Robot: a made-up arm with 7 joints.
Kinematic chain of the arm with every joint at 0, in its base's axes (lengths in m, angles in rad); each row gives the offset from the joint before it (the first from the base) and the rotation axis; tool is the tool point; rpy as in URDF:
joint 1: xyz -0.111 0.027 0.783 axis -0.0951 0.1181 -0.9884
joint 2: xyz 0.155 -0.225 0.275 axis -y
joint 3: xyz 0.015 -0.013 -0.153 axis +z
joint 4: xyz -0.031 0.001 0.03 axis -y
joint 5: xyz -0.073 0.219 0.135 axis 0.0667 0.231 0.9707
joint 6: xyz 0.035 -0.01 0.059 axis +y
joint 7: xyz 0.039 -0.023 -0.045 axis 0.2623 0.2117 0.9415
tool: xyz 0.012 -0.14 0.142 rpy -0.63 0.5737 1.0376
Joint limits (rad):
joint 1: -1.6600..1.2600
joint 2: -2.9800..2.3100
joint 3: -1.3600..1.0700
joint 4: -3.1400..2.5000
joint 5: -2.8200..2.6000
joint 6: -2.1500..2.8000
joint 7: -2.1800..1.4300
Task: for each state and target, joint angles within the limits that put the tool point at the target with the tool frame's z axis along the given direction. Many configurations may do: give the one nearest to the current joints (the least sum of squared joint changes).
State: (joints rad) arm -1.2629 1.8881 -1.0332 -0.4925 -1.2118 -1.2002 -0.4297
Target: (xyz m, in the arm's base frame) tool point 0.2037 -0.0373 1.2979 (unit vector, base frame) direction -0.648 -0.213 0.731
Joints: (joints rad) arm -1.6600 1.4275 -0.9978 -1.3364 -0.7185 -1.1372 0.0137
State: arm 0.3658 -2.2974 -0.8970 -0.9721 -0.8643 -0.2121 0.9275
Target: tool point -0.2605 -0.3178 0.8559 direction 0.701 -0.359 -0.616
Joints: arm 0.6054 -1.9970 -0.7297 -0.8643 -0.4616 -0.2861 1.2544
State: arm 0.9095 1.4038 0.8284 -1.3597 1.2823 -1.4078 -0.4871
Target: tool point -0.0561 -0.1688 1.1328 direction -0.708 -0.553 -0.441
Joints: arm 0.2496 0.7960 0.9868 -0.4203 0.5870 -1.8028 0.0762
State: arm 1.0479 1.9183 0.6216 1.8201 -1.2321 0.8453 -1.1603
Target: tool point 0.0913 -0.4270 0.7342 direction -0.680 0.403 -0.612
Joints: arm 1.1173 1.6392 0.2029 1.7756 -1.2107 0.1398 -1.3147
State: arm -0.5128 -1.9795 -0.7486 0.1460 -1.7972 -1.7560 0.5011
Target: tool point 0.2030 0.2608 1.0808 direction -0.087 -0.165 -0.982
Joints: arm -0.0082 -1.2295 -0.6200 0.0514 -2.2510 -1.3636 0.6880
